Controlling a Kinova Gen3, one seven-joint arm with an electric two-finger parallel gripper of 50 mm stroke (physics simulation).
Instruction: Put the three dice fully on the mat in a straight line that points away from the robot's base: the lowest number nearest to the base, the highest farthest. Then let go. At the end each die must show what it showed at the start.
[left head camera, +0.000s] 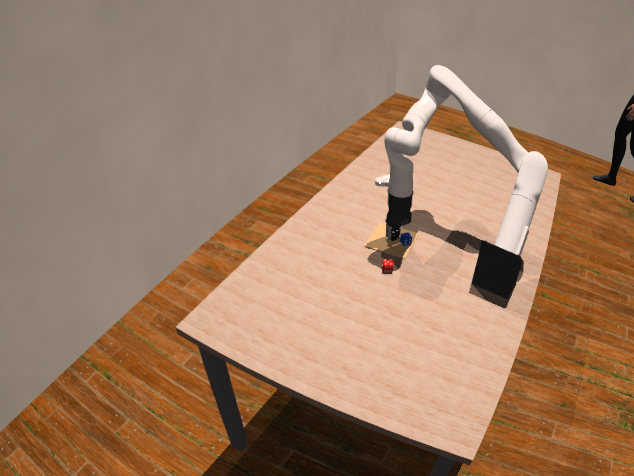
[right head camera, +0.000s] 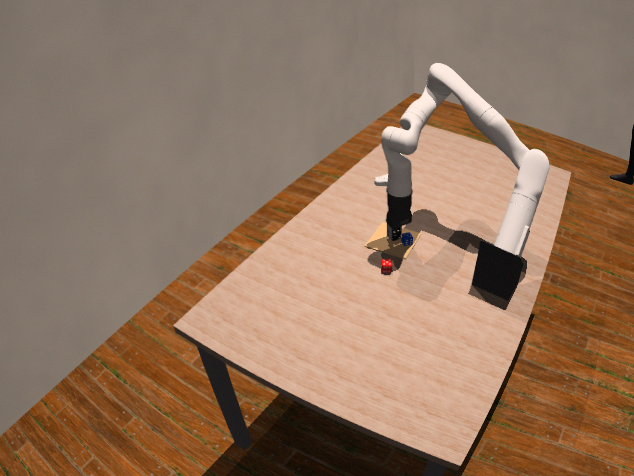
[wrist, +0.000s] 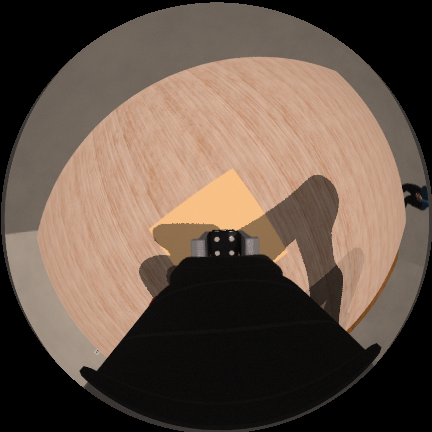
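Where they show: gripper, between the fingertips: (left head camera: 392, 235) (right head camera: 394, 235) (wrist: 223, 239); arm's base, origin of its link: (left head camera: 505, 253) (right head camera: 505, 253).
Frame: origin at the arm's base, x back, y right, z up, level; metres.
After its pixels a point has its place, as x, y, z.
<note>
My gripper (left head camera: 393, 235) {-0.393, -0.005, -0.109} (right head camera: 394, 234) {-0.393, -0.005, -0.109} (wrist: 223, 239) {-0.393, -0.005, -0.109} is shut on the black die (left head camera: 395, 233) {-0.379, -0.016, -0.090} (right head camera: 396, 233) {-0.379, -0.015, -0.090} (wrist: 224, 240) {-0.396, -0.004, -0.088} and holds it low over the tan mat (left head camera: 377, 235) {-0.440, -0.024, -0.121} (right head camera: 377, 236) {-0.441, -0.031, -0.120} (wrist: 220, 200) {-0.438, 0.012, -0.121}; I cannot tell whether the die touches the mat. In the wrist view its face shows four white pips. The blue die (left head camera: 406, 239) {-0.338, -0.016, -0.094} (right head camera: 407, 239) {-0.337, -0.015, -0.095} lies on the mat, close beside the black die on the side of the robot's base; the gripper body hides it in the wrist view. The red die (left head camera: 387, 266) {-0.323, -0.158, -0.099} (right head camera: 386, 266) {-0.322, -0.158, -0.098} lies on the table off the mat, with a sliver at the gripper's edge in the wrist view.
The arm's black base (left head camera: 495, 272) {-0.008, -0.047, -0.047} (right head camera: 496, 274) {-0.002, -0.047, -0.048} stands on the wooden table (left head camera: 327, 327) {-0.336, -0.438, -0.125} (right head camera: 327, 327) {-0.324, -0.429, -0.125} at the right. The arm arches over the table and casts shadows across the mat. A person's legs show past the table at the far right.
</note>
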